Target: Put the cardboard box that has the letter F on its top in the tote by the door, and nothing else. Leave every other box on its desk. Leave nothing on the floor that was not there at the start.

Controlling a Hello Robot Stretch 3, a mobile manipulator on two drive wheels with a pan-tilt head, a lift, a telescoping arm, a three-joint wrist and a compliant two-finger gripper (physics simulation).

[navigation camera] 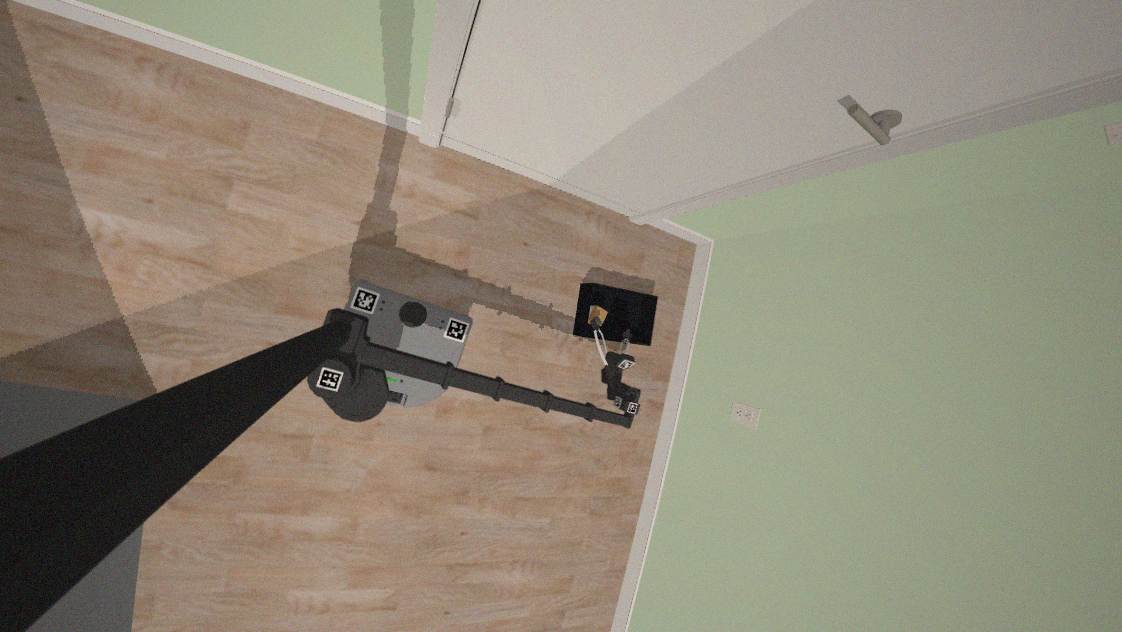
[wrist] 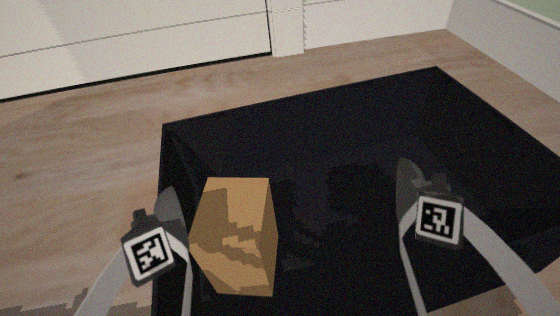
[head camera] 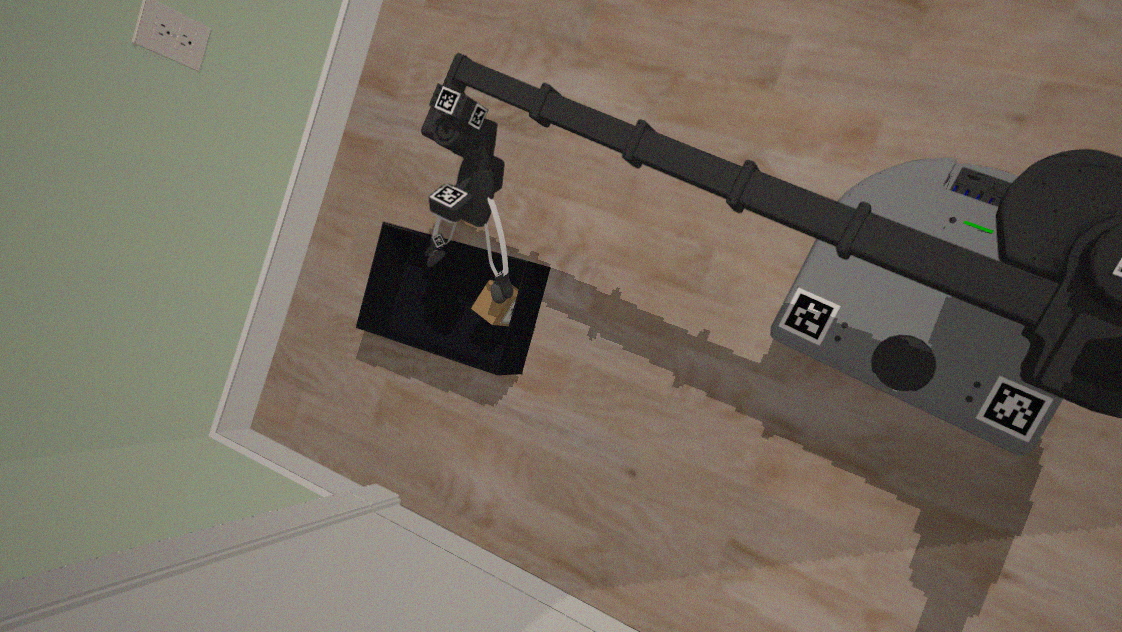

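Where they show: gripper, fingertip midpoint: (navigation camera: 611,323) (head camera: 466,283); robot's base, link origin: (navigation camera: 411,312) (head camera: 900,360).
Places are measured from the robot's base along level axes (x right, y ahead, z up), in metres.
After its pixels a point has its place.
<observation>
The cardboard box (head camera: 486,307) {x 0.617, y 0.213, z 0.093 m} (navigation camera: 599,312) {x 0.609, y 0.214, z 0.093 m} (wrist: 235,235) is inside the outline of the black tote (head camera: 528,329) {x 0.557, y 0.224, z 0.024 m} (navigation camera: 645,310) {x 0.845, y 0.301, z 0.037 m} (wrist: 300,117), near one short wall. It looks turned on its side or tilted. Whether it rests on the tote's bottom is not clear. A bit of its white label shows at its edge in the head view; the letter is not readable. My gripper (head camera: 467,272) {x 0.657, y 0.189, z 0.118 m} (navigation camera: 610,328) {x 0.657, y 0.189, z 0.118 m} (wrist: 288,196) {x 0.657, y 0.189, z 0.118 m} is open wide over the tote. One finger is close beside the box and overlaps it in the head view; the other is well away from it.
The white door (navigation camera: 667,102) {x 0.293, y 0.596, z 0.659 m} (wrist: 125,40) and the green wall (head camera: 157,235) {x 1.096, y 0.328, z 0.330 m} (navigation camera: 863,392) {x 1.113, y 0.187, z 0.756 m} meet at the corner beyond the tote. My arm (head camera: 683,157) {x 0.324, y -0.107, z 0.370 m} (navigation camera: 502,388) {x 0.250, y -0.096, z 0.378 m} reaches from the base (head camera: 879,290) {x 0.067, y -0.070, z 0.160 m} (navigation camera: 427,353) {x 0.073, y -0.091, z 0.160 m} across the wood floor. The wrist is close to the wall's baseboard.
</observation>
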